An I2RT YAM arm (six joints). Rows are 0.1 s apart.
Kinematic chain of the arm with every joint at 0, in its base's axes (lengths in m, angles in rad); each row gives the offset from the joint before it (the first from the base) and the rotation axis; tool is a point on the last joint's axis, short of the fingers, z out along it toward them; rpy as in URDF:
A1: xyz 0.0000 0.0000 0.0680 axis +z
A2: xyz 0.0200 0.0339 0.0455 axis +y
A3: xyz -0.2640 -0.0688 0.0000 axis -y
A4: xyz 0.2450 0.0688 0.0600 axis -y
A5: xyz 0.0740 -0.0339 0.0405 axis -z
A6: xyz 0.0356 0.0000 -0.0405 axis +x
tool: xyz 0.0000 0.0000 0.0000 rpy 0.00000 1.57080 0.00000
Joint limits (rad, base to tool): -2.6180..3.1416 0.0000..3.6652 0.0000..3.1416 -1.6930..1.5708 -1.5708..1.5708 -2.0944..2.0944
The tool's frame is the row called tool.
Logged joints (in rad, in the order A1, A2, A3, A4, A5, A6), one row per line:
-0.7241, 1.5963, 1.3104, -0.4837, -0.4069, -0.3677
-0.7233, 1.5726, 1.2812, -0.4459, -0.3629, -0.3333
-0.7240, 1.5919, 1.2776, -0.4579, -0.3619, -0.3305
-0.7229, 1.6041, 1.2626, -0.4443, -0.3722, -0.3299
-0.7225, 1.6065, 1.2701, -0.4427, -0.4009, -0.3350
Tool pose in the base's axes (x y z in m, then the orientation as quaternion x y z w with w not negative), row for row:
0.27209, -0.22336, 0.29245, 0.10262, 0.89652, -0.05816, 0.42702
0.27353, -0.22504, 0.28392, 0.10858, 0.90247, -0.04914, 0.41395
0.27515, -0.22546, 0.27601, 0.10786, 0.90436, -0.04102, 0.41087
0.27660, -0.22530, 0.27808, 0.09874, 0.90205, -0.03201, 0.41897
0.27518, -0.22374, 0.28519, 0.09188, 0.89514, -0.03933, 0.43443
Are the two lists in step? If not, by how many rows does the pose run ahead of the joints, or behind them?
The pose runs 1 row ahead of the joints: the pose in row i belongs to the joints in row i + 1.
